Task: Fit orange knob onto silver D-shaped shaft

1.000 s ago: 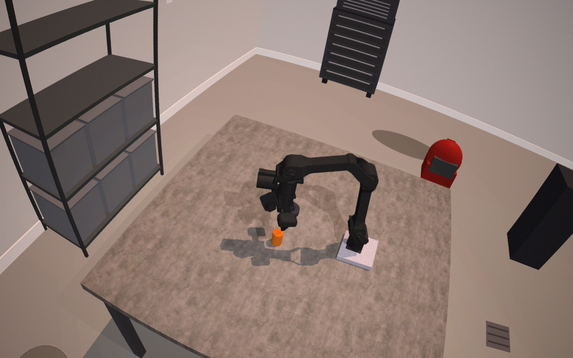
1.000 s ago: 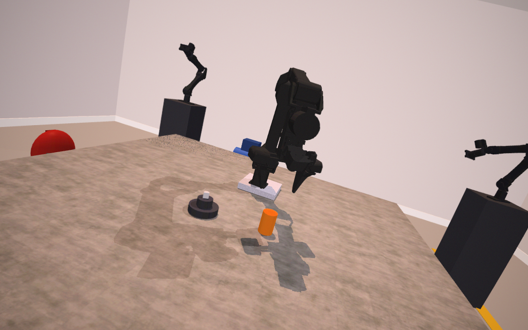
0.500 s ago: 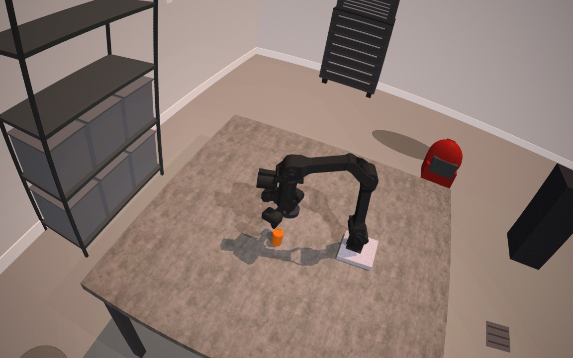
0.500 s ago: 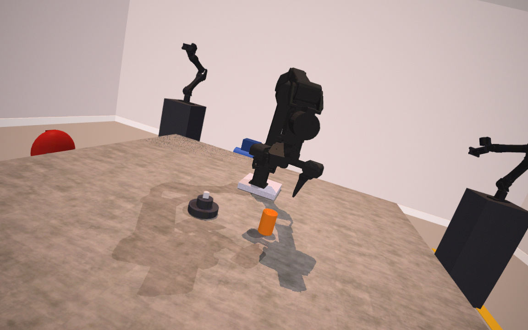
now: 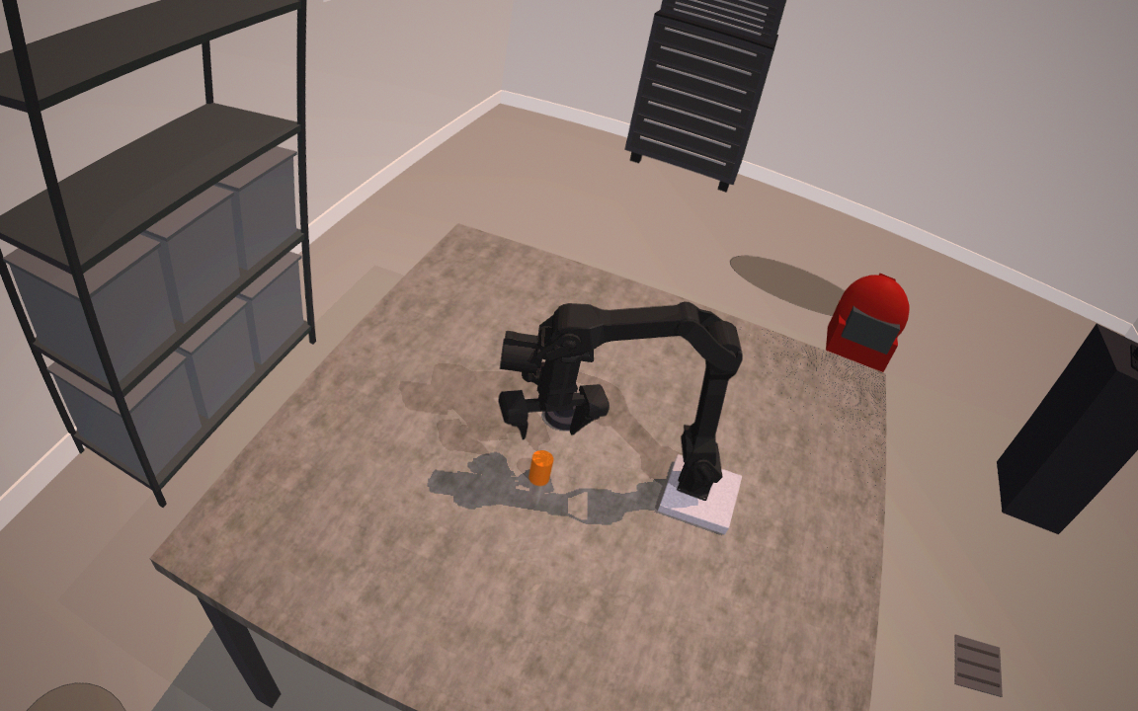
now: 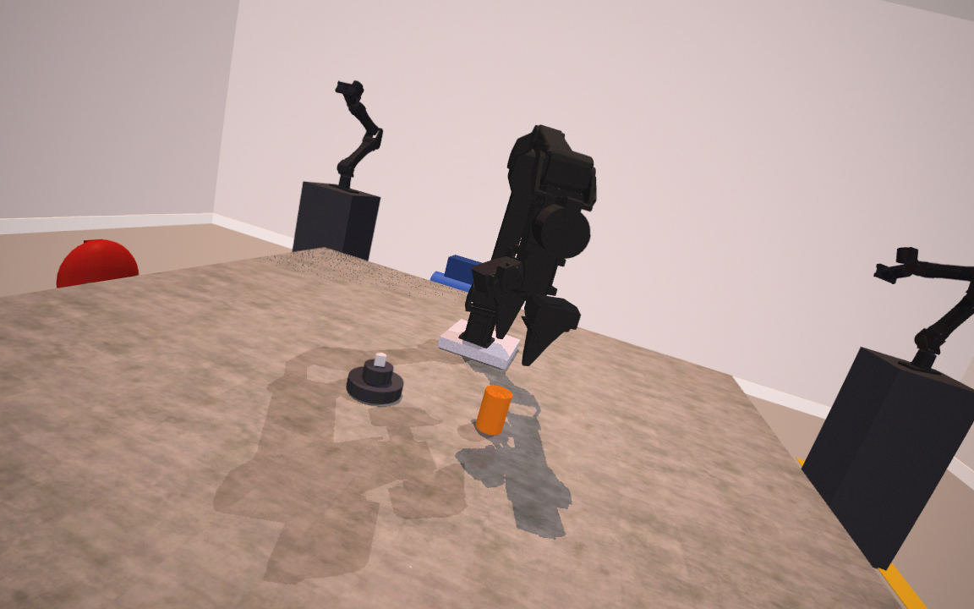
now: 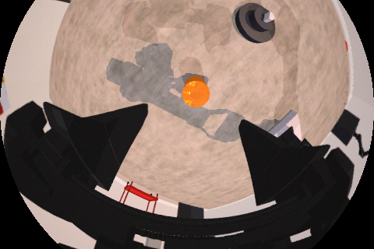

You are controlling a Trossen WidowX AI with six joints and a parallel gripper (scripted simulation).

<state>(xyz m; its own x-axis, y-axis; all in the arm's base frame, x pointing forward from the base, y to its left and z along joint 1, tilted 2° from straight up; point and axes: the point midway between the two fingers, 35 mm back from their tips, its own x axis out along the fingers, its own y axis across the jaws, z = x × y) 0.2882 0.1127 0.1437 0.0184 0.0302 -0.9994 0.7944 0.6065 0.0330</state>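
Right now the orange knob is 80 mm below my gripper tip. From my gripper tip the other things lie so: round pedestal 180 mm to the right, 90 mm below, 20 mm ahead.
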